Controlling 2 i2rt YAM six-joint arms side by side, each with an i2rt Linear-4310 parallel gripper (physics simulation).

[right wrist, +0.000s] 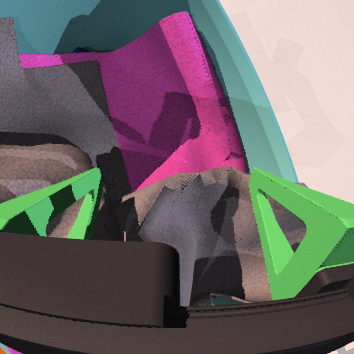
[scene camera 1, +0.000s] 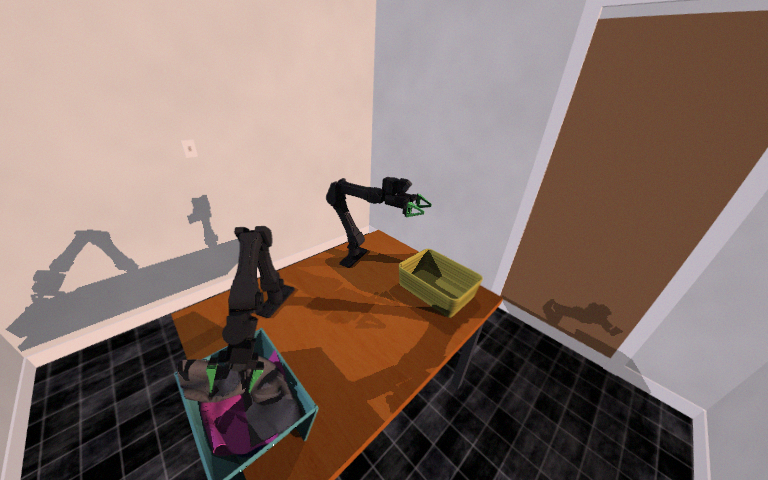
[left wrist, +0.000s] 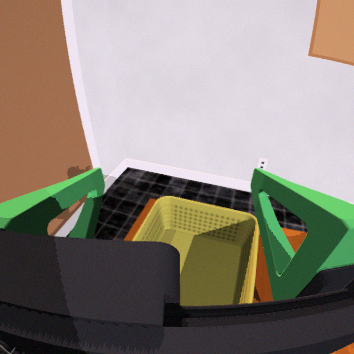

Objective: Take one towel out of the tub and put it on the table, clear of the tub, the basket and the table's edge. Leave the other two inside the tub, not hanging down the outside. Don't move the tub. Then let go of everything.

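Observation:
The teal tub point(scene camera 1: 195, 427) point(right wrist: 265, 135) stands at the lower left of scene camera 1. A magenta towel point(scene camera 1: 223, 421) point(right wrist: 215, 135), a dark grey towel point(scene camera 1: 274, 416) point(right wrist: 50, 100) and a brownish-grey towel point(scene camera 1: 198, 380) point(right wrist: 40, 165) lie crumpled in it. The brownish one is bunched up to the rim at the upper left; where it meets the grey one is hard to tell. My right gripper point(scene camera 1: 231, 390) point(right wrist: 175, 175) points down over the tub, open, its fingers apart on either side of bunched cloth. My left gripper point(scene camera 1: 427, 208) point(left wrist: 177, 175) is open and empty, high above the table.
A yellow basket point(scene camera 1: 441, 300) point(left wrist: 210, 210) stands near the far right corner of the orange table point(scene camera 1: 339, 328), below my left gripper. The table's front edge runs diagonally from the basket's corner down toward the tub. The arm bases stand along the wall side.

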